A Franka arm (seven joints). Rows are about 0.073 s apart.
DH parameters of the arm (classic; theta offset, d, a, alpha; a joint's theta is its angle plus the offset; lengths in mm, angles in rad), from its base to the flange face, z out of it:
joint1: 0 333 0 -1.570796
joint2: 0 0 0 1.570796
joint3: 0 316 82.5 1.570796
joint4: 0 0 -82.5 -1.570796
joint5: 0 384 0 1.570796
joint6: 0 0 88 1.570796
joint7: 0 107 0 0
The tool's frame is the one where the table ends.
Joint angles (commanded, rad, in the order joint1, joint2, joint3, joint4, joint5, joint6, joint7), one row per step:
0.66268, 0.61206, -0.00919, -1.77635, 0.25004, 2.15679, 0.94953
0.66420, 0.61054, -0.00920, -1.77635, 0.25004, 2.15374, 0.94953
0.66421, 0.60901, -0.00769, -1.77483, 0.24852, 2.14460, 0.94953
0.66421, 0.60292, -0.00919, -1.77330, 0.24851, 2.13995, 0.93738
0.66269, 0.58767, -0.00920, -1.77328, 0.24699, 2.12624, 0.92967
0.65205, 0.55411, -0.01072, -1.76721, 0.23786, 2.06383, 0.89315
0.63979, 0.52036, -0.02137, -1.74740, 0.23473, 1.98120, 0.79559
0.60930, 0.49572, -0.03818, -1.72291, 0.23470, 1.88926, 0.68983
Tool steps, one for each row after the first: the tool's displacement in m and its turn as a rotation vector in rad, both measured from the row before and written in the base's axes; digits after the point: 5 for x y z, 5 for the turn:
-0.00079, 0.00073, 0.00079, -0.00044, 0.00148, 0.00201
-0.00102, 0.00066, 0.00102, -0.00239, 0.00551, 0.00387
0.00107, -0.00011, 0.00418, 0.00550, -0.00280, 0.01115
0.00056, -0.00030, 0.00888, 0.00461, -0.00089, 0.00921
0.00222, -0.00598, 0.02003, 0.00099, 0.01787, 0.03969
0.00631, -0.00986, 0.02476, 0.02011, 0.02343, 0.08697
0.01323, -0.02283, 0.02092, 0.01927, 0.03581, 0.06963

